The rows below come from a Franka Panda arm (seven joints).
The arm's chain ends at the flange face. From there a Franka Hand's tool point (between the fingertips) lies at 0.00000 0.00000 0.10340 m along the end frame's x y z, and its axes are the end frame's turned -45 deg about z.
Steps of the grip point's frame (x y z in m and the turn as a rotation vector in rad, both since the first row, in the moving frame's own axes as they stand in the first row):
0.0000 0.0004 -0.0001 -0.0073 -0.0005 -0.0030
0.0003 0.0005 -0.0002 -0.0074 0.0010 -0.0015
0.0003 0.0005 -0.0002 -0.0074 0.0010 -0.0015
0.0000 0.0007 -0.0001 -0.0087 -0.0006 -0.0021
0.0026 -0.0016 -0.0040 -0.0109 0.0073 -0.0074
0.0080 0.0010 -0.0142 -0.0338 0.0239 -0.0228
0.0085 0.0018 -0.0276 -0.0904 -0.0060 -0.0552
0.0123 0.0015 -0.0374 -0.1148 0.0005 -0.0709
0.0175 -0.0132 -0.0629 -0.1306 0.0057 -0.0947
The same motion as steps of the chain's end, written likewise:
-0.0002 -0.0003 -0.0001 -0.0055 0.0048 -0.0030
0.0000 -0.0003 -0.0002 -0.0045 0.0059 -0.0015
0.0000 -0.0003 -0.0002 -0.0045 0.0059 -0.0015
-0.0001 -0.0002 -0.0001 -0.0066 0.0057 -0.0021
-0.0006 -0.0032 -0.0040 -0.0025 0.0129 -0.0074
0.0021 -0.0056 -0.0141 -0.0070 0.0408 -0.0228
0.0009 -0.0116 -0.0272 -0.0682 0.0597 -0.0552
0.0011 -0.0157 -0.0367 -0.0808 0.0815 -0.0709
-0.0073 -0.0303 -0.0620 -0.0883 0.0964 -0.0947

